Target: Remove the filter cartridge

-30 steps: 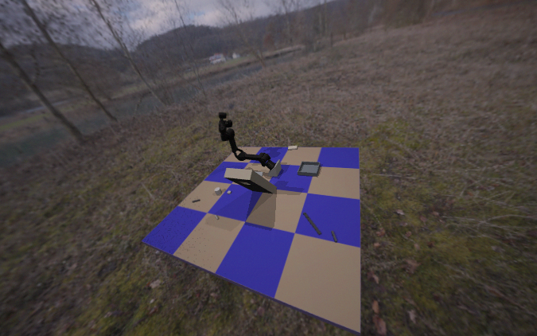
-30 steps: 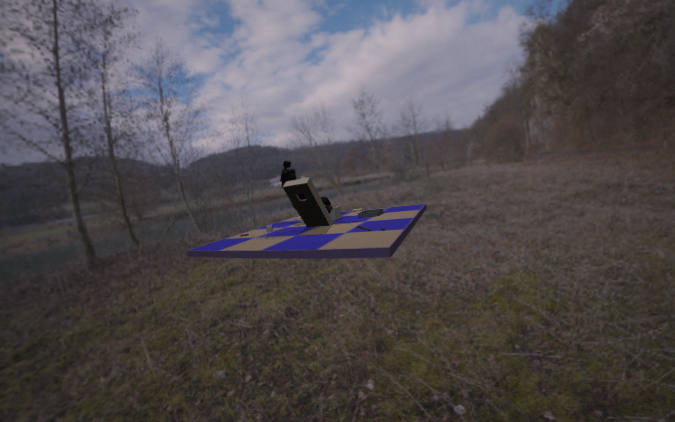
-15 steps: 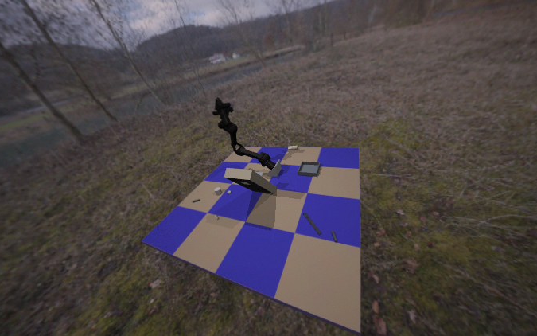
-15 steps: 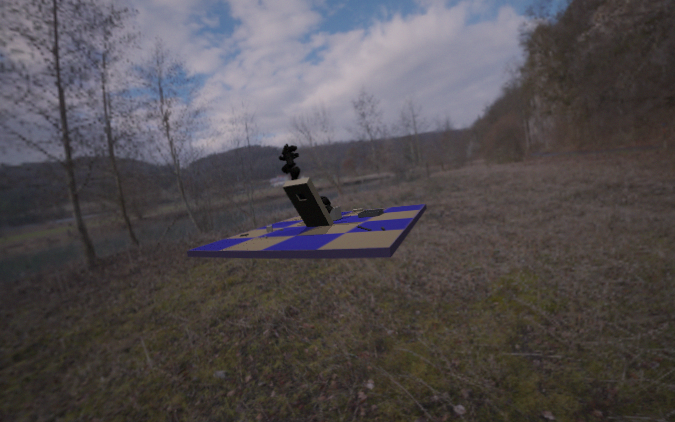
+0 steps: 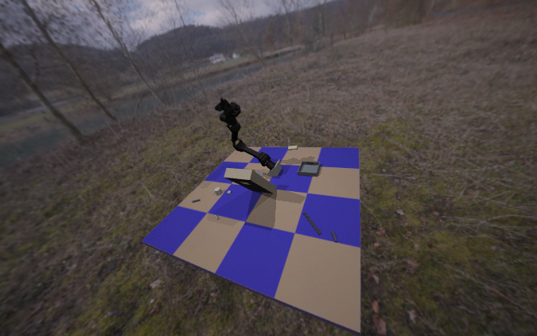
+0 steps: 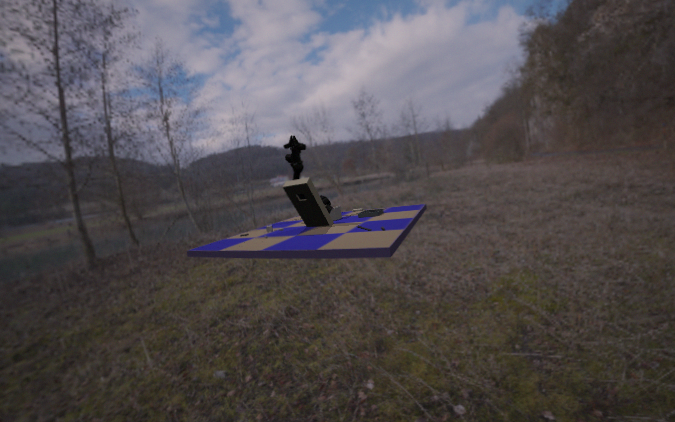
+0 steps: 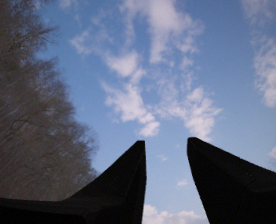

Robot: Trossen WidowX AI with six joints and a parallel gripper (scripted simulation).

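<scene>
The round grey filter cartridge lies 220 mm ahead of my gripper tip, 150 mm to the left of it and 430 mm below it. Also, from my gripper tip: square grey tray: 200 mm behind, 450 mm to the left, 660 mm below; tan service panel: 180 mm ahead, 150 mm to the left, 500 mm below.
</scene>
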